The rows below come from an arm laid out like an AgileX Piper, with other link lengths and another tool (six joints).
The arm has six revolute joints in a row. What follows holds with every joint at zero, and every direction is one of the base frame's.
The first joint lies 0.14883 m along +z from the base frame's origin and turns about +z.
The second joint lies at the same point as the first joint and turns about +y.
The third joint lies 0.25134 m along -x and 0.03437 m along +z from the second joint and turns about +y.
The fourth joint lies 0.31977 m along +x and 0.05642 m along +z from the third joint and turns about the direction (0.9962, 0, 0.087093).
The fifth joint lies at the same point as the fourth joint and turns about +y.
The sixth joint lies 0.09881 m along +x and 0.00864 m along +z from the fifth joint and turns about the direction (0.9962, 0, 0.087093).
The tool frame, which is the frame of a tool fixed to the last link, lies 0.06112 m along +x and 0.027 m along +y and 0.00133 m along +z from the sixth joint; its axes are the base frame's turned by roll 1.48, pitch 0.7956 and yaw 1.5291 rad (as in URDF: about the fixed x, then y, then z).
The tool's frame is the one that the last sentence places.
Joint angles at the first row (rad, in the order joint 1, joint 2, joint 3, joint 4, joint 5, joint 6):
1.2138, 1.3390, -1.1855, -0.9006, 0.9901, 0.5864
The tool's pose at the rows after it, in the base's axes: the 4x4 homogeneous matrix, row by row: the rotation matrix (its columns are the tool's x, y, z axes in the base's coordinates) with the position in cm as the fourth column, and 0 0 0 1 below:
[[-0.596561, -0.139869, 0.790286, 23.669], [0.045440, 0.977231, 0.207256, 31.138], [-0.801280, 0.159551, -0.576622, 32.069], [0, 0, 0, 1]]
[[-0.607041, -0.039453, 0.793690, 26.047], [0.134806, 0.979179, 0.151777, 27.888], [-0.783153, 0.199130, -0.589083, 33.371], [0, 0, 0, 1]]
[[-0.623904, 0.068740, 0.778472, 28.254], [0.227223, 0.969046, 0.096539, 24.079], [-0.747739, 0.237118, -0.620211, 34.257], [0, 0, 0, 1]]
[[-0.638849, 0.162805, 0.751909, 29.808], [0.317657, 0.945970, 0.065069, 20.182], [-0.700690, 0.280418, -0.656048, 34.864], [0, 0, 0, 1]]
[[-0.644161, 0.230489, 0.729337, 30.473], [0.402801, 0.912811, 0.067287, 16.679], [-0.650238, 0.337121, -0.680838, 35.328], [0, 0, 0, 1]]
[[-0.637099, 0.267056, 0.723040, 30.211], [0.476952, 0.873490, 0.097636, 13.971], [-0.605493, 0.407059, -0.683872, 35.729], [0, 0, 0, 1]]
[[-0.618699, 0.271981, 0.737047, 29.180], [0.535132, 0.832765, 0.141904, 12.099], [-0.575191, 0.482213, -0.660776, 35.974], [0, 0, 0, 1]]
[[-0.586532, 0.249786, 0.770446, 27.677], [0.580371, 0.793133, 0.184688, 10.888], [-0.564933, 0.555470, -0.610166, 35.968], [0, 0, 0, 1]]
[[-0.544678, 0.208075, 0.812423, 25.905], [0.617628, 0.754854, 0.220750, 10.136], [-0.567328, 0.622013, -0.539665, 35.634], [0, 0, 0, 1]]
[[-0.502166, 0.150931, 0.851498, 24.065], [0.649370, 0.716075, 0.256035, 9.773], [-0.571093, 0.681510, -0.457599, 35.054], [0, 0, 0, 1]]
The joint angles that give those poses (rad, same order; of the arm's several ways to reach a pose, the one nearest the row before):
1.1348, 1.2938, -1.1930, -0.8730, 1.0054, 0.5784
1.0248, 1.2525, -1.2005, -0.8162, 1.0146, 0.5460
0.8901, 1.2138, -1.2073, -0.7236, 1.0217, 0.4880
0.7448, 1.1714, -1.2054, -0.6040, 1.0192, 0.4107
0.6050, 1.1179, -1.1859, -0.4709, 1.0026, 0.3282
0.4876, 1.0480, -1.1438, -0.3408, 0.9727, 0.2551
0.3999, 0.9568, -1.0741, -0.2276, 0.9273, 0.1968
0.3430, 0.8443, -0.9775, -0.1451, 0.8625, 0.1606
0.3125, 0.7146, -0.8617, -0.0917, 0.7852, 0.1457
0.3018, 0.5777, -0.7401, -0.0527, 0.7045, 0.1426

